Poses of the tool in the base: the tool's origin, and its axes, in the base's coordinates. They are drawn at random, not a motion.
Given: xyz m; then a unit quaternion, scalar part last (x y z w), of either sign.
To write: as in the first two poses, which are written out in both.
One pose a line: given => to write
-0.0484, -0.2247, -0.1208, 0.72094, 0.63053, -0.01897, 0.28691 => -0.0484, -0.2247, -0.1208, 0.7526, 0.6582, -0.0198, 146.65
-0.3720, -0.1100, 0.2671, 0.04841, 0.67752, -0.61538, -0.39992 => -0.3720, -0.1100, 0.2671, -0.0528, -0.7392, 0.6714, 132.85
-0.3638, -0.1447, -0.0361, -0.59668, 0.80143, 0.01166, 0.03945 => -0.3638, -0.1447, -0.0361, -0.5971, 0.8021, 0.0117, 175.48
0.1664, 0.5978, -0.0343, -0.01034, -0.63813, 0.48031, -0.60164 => 0.1664, 0.5978, -0.0343, 0.0129, 0.7989, -0.6013, 106.02
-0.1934, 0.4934, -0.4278, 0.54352, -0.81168, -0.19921, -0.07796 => -0.1934, 0.4934, -0.4278, -0.5452, 0.8142, 0.1998, 171.06
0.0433, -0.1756, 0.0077, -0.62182, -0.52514, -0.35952, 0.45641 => 0.0433, -0.1756, 0.0077, -0.6989, -0.5902, -0.4041, 125.69
